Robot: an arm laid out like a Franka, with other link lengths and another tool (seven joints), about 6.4 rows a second.
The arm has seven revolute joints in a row. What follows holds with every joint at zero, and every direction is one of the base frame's.
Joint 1 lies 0.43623 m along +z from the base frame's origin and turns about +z.
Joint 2 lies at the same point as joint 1 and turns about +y.
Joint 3 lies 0.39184 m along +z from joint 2 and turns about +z.
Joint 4 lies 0.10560 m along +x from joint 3 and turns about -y.
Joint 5 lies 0.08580 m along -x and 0.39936 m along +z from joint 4 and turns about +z.
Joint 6 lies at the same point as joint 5 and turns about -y.
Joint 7 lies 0.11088 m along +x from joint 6 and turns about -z.
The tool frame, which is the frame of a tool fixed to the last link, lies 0.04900 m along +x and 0.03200 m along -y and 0.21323 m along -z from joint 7; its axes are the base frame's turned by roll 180.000, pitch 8.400 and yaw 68.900 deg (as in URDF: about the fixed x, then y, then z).
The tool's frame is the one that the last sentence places.
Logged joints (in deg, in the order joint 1, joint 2, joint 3, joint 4, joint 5, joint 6, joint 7), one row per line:
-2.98 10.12 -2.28 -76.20 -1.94 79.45 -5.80
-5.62 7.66 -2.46 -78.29 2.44 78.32 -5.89
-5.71 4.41 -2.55 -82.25 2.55 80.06 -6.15
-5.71 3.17 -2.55 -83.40 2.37 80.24 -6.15
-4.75 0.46 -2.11 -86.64 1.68 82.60 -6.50
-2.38 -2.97 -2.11 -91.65 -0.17 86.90 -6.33
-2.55 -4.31 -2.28 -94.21 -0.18 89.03 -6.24
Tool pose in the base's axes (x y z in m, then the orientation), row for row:
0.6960 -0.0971 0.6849 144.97 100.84 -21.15
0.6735 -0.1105 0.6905 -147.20 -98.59 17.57
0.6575 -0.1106 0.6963 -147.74 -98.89 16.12
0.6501 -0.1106 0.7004 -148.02 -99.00 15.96
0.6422 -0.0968 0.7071 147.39 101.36 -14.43
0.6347 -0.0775 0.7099 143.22 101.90 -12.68
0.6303 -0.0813 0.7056 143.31 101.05 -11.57
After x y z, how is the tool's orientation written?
As a rotation vector, in degrees.
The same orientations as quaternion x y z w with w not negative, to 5 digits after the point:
0.81496 0.56688 -0.11890 0.01872
-0.82668 -0.55369 0.09867 0.01715
-0.82755 -0.55392 0.09029 0.01299
-0.82786 -0.55369 0.08926 0.01056
0.82129 0.56480 -0.08041 0.00471
0.81226 0.57791 -0.07191 0.03291
0.81493 0.57462 -0.06579 0.03721

